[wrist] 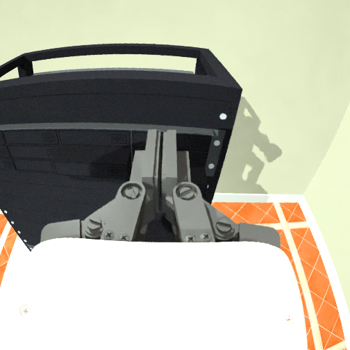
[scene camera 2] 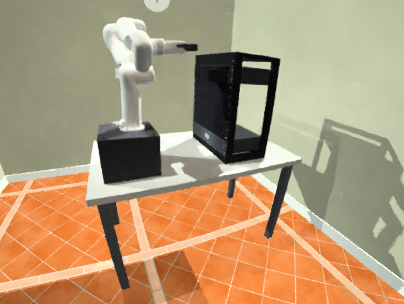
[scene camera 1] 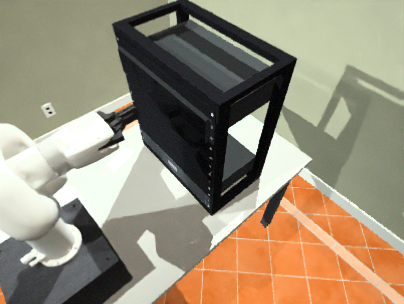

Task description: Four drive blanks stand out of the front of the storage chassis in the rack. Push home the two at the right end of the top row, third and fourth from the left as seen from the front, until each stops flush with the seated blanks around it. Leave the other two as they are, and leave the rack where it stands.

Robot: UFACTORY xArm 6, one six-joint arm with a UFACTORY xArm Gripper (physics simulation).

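Seen in the pictures: gripper, fingertip midpoint: (scene camera 2: 197, 47) (scene camera 1: 136, 110); arm's base at its link origin: (scene camera 2: 132, 128) (scene camera 1: 60, 245).
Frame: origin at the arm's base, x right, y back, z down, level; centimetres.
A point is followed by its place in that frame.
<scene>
The black rack (scene camera 1: 220, 97) @(y -48.3, x 19.0, z -39.3 cm) (scene camera 2: 232, 100) @(y -46.5, x 20.5, z -15.6 cm) (wrist: 100, 102) stands upright with the dark storage chassis across its upper front. In the wrist view, the blank left of the fingers in the top row (wrist: 95, 137) looks level with its neighbours; a darker blank in the row below (wrist: 92, 167) seems to stand out. The blank at the row's right end (wrist: 192, 141) is partly hidden by the fingers. Dark on dark, exact depths cannot be told. My gripper (scene camera 1: 134, 111) @(y -31.0, x 9.1, z -40.2 cm) (scene camera 2: 196, 47) @(y -31.0, x 9.1, z -40.2 cm) (wrist: 161, 148) is shut and empty, in front of the rack's upper front; contact cannot be told.
The rack stands on the white table (scene camera 1: 195, 260) @(y -29.3, x 28.0, z 21.0 cm) (scene camera 2: 185, 177) @(y -19.9, x 23.3, z 21.0 cm). The arm's black base block (scene camera 1: 95, 270) @(y -3.4, x 14.0, z 0.0 cm) (scene camera 2: 131, 155) @(y 3.9, x 15.3, z 8.1 cm) is in front of it. The rack's right front rail with pale screws (wrist: 215, 155) is right of the fingers. Walls are behind the rack.
</scene>
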